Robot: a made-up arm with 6 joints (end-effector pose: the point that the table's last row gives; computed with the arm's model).
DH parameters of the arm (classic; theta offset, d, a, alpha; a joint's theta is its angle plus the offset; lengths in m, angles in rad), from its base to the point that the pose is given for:
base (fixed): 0.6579 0 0.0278 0
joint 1: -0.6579 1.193 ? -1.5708
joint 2: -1.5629 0 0.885 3.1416
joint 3: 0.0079 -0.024 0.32 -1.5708
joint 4: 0 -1.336 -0.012 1.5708
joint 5: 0 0.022 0.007 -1.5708
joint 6: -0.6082 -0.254 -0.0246 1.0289
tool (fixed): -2.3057 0.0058 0 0
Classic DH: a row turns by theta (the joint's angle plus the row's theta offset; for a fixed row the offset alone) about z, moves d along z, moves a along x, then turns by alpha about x.
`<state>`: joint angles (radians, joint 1 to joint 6).
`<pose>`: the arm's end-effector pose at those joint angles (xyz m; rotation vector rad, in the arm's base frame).
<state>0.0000 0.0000 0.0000 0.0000 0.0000 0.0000</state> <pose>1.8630 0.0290 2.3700 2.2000 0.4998 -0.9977</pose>
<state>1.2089 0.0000 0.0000 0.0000 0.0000 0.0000</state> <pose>0.6626 1.7430 2.3700 1.4185 1.5443 -0.3059</pose>
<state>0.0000 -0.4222 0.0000 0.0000 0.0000 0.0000</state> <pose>1.2407 0.0290 2.9198 2.3233 0.3025 -0.5065</pose>
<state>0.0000 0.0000 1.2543 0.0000 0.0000 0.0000</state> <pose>0.4924 0.0290 3.6770 2.3117 -0.1008 0.4720</pose>
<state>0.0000 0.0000 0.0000 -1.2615 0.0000 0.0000</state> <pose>1.8630 0.0640 2.3780 -2.4082 -1.0446 0.5380</pose>
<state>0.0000 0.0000 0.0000 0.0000 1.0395 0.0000</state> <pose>1.7530 0.0290 2.5943 2.3467 0.0039 0.2212</pose>
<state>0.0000 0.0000 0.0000 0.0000 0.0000 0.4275</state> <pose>1.8630 0.0185 2.3679 1.8175 0.2558 -0.9991</pose>
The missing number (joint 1, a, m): 0.247
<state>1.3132 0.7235 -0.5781 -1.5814 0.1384 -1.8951</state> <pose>0.4417 1.5232 0.4114 -0.9557 -0.0217 0.9647</pose>
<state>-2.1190 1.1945 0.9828 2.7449 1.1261 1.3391</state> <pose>-1.1686 -2.2100 1.3451 -0.6931 0.6723 -0.8398</pose>
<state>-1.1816 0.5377 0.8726 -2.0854 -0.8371 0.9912</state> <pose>0.9823 -1.7383 2.8098 2.8596 0.4176 -0.1049</pose>
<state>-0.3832 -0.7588 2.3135 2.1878 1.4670 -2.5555</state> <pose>-1.4662 0.8657 1.7377 1.0078 -0.6044 0.4705</pose>
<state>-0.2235 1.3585 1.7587 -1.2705 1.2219 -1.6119</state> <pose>2.1787 -0.6737 2.2779 -1.1657 -0.6988 -1.9705</pose>
